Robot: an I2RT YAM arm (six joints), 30 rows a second.
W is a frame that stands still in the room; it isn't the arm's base.
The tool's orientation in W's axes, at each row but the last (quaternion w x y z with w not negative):
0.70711 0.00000 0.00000 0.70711
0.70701 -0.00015 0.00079 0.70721
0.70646 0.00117 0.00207 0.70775
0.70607 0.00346 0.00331 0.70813
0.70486 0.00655 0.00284 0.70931
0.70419 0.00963 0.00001 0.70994
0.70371 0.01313 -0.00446 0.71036
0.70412 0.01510 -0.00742 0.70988
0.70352 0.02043 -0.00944 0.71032
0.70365 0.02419 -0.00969 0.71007
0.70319 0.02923 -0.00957 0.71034
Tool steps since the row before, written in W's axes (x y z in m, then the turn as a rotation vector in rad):
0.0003 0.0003 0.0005 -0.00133 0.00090 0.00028
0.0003 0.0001 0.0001 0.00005 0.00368 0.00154
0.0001 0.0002 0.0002 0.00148 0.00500 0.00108
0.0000 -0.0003 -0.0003 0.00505 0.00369 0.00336
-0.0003 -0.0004 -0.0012 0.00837 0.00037 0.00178
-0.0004 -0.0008 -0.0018 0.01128 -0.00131 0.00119
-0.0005 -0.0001 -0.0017 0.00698 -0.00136 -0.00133
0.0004 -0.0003 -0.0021 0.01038 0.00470 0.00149
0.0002 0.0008 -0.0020 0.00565 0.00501 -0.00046
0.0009 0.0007 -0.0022 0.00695 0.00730 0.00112
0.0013 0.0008 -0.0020 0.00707 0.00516 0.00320
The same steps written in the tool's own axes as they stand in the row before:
0.0003 -0.0003 0.0005 0.00090 0.00133 0.00028
0.0001 -0.0003 0.0001 0.00368 -0.00005 0.00154
0.0002 -0.0001 0.0002 0.00500 -0.00148 0.00109
-0.0003 0.0000 -0.0003 0.00368 -0.00503 0.00341
-0.0004 0.0003 -0.0012 0.00033 -0.00835 0.00189
-0.0008 0.0004 -0.0018 -0.00138 -0.01125 0.00136
-0.0001 0.0005 -0.0017 -0.00146 -0.00698 -0.00121
-0.0004 -0.0004 -0.0021 0.00466 -0.01040 0.00145
0.0007 -0.0002 -0.0020 0.00493 -0.00571 -0.00058
0.0006 -0.0010 -0.0022 0.00729 -0.00700 0.00091
0.0007 -0.0014 -0.0020 0.00526 -0.00703 0.00311

